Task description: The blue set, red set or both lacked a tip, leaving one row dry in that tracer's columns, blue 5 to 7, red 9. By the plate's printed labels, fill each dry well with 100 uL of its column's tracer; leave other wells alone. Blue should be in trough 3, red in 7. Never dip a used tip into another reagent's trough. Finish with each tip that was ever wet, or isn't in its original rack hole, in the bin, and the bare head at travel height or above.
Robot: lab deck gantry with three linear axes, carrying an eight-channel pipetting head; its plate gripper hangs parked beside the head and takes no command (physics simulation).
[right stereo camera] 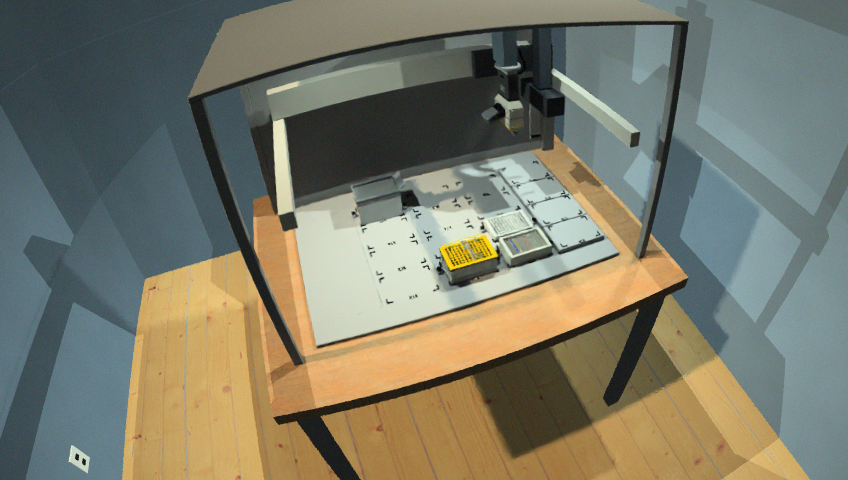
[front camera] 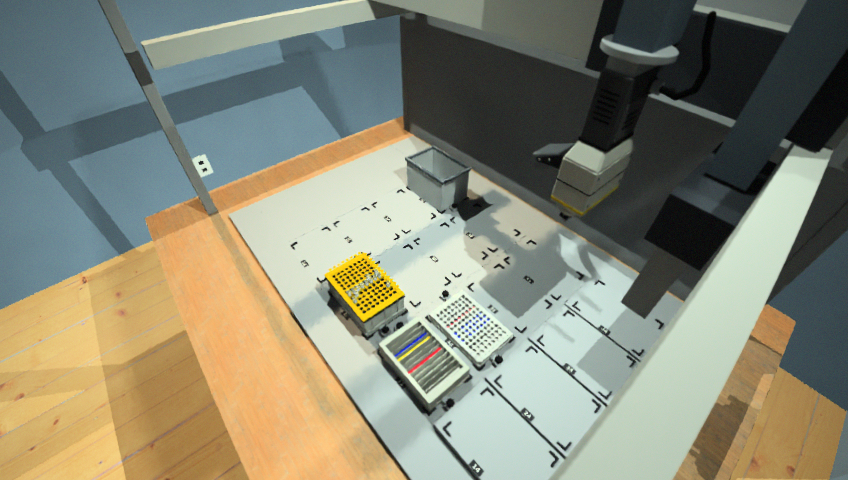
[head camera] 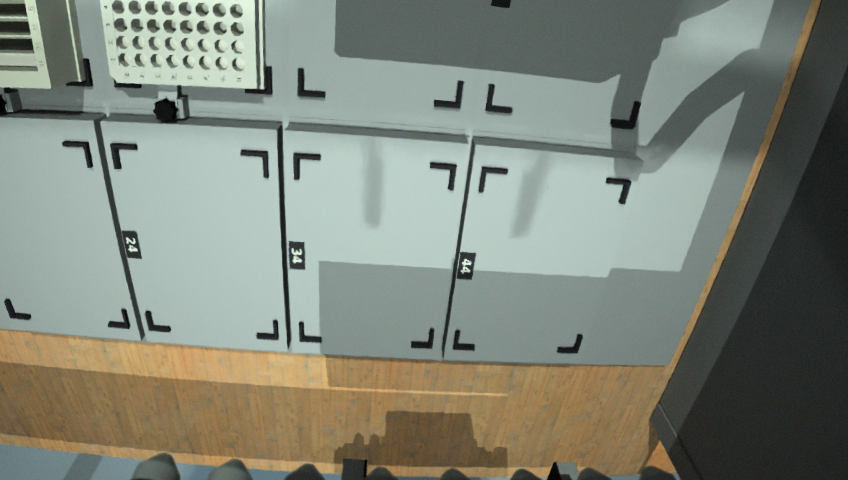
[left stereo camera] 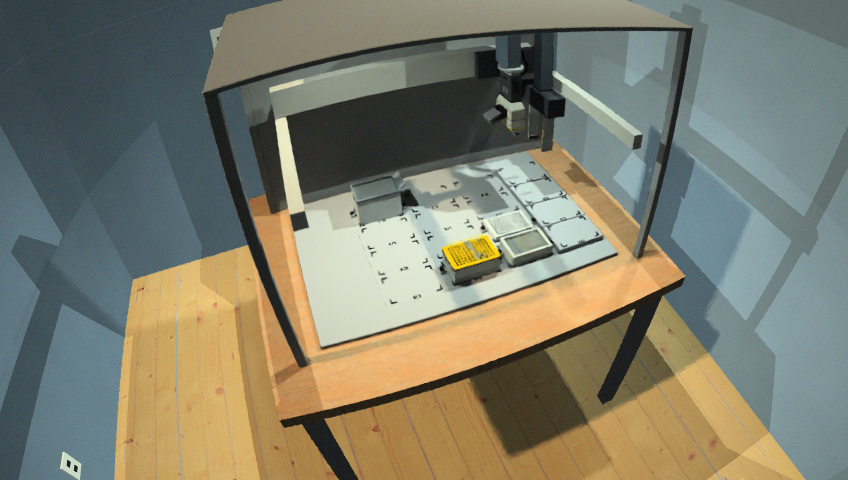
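Note:
The eight-channel head [front camera: 589,172] [left stereo camera: 512,113] [right stereo camera: 511,111] hangs high over the back right of the deck. No tips show below it. My plate gripper [left stereo camera: 540,143] [right stereo camera: 541,142] hangs parked beside it, paddles apart, nothing between them. The white plate [front camera: 480,355] [head camera: 258,47] [left stereo camera: 507,227] [right stereo camera: 508,226] shows red and blue wells in the front view; four uncoloured columns show in the head view. The trough block [front camera: 431,399] [head camera: 56,47] [left stereo camera: 526,256] [right stereo camera: 528,255] holds blue, yellow and red strips. The yellow-topped rack [front camera: 383,318] [left stereo camera: 476,273] [right stereo camera: 473,272] has clear tips mid-top among dark holes. Individual dry wells are too small to tell.
The grey open bin [front camera: 423,183] [left stereo camera: 380,208] [right stereo camera: 379,208] stands at the back left of the deck. Black knobs [front camera: 498,359] [head camera: 166,110] stand beside the labware. Raised panels marked 24, 34 and 44 lie at the right. A dark back wall [left stereo camera: 380,148] rises behind the deck.

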